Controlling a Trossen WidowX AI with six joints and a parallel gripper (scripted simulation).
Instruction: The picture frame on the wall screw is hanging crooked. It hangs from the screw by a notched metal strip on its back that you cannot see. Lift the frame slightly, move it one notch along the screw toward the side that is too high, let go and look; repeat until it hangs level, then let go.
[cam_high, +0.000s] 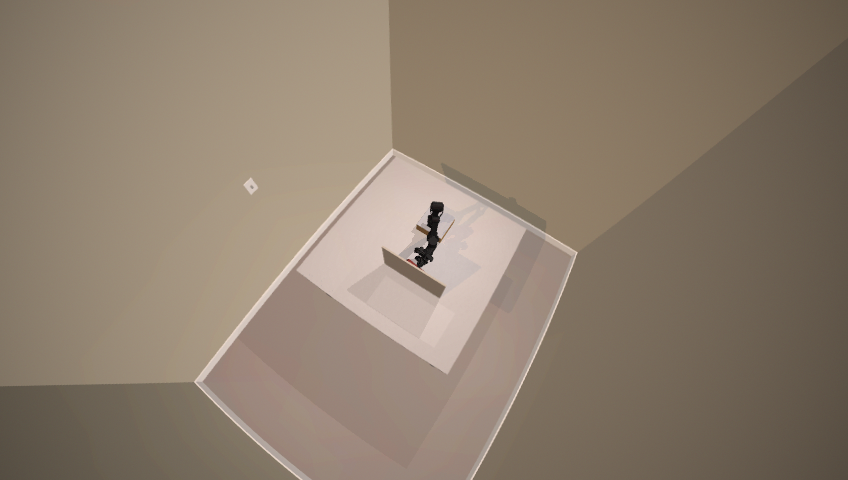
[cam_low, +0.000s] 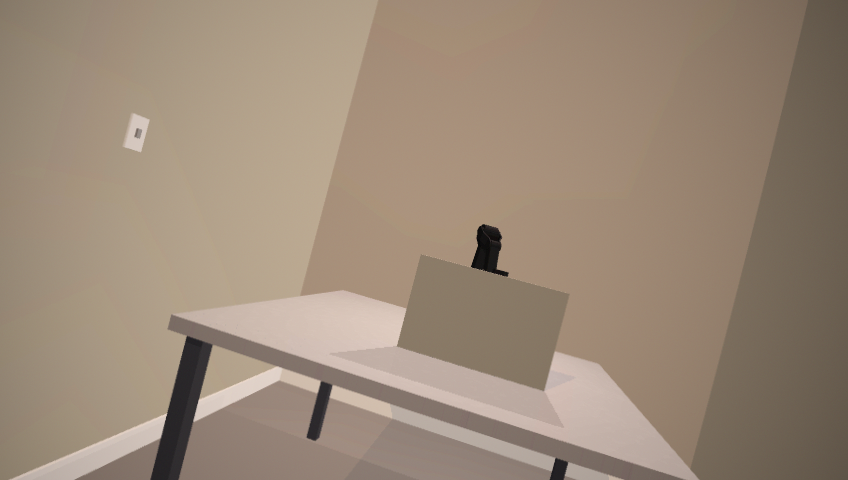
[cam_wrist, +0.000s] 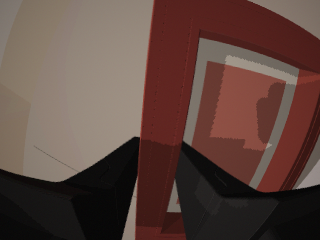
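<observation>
Right now the picture frame is 5 cm below my gripper tip and 2 cm to the right of it. Also, from my gripper tip: wall panel 6 cm below, 2 cm to the right, 2 cm ahead.
</observation>
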